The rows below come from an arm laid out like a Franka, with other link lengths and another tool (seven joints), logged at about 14 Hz.
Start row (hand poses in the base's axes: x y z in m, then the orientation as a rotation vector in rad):
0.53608 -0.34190 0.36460 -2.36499 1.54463 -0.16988
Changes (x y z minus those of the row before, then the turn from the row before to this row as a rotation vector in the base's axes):
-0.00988 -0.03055 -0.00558 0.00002 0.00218 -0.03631
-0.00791 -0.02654 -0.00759 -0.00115 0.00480 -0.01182
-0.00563 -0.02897 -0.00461 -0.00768 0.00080 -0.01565
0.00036 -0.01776 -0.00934 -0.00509 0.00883 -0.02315
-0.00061 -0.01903 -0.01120 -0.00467 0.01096 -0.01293
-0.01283 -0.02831 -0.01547 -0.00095 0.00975 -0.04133
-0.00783 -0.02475 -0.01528 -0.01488 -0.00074 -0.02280
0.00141 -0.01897 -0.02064 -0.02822 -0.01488 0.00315
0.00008 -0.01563 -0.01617 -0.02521 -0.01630 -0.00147
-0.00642 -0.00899 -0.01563 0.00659 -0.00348 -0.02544
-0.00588 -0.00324 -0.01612 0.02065 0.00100 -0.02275
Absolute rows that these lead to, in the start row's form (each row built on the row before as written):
0.52620 -0.37245 0.35902 -2.33893 1.58928 -0.17550
0.51829 -0.39899 0.35143 -2.33298 1.60596 -0.17361
0.51266 -0.42796 0.34682 -2.32703 1.62714 -0.18263
0.51302 -0.44572 0.33748 -2.31678 1.66029 -0.18194
0.51241 -0.46475 0.32628 -2.31500 1.68218 -0.17631
0.49958 -0.49306 0.31081 -2.28658 1.73590 -0.17441
0.49175 -0.51781 0.29553 -2.27756 1.76672 -0.19323
0.49316 -0.53678 0.27489 -2.29220 1.76392 -0.23536
0.49324 -0.55241 0.25872 -2.29978 1.76469 -0.27731
0.48682 -0.56140 0.24309 -2.27238 1.79162 -0.27935
0.48094 -0.56464 0.22697 -2.23985 1.81344 -0.26258

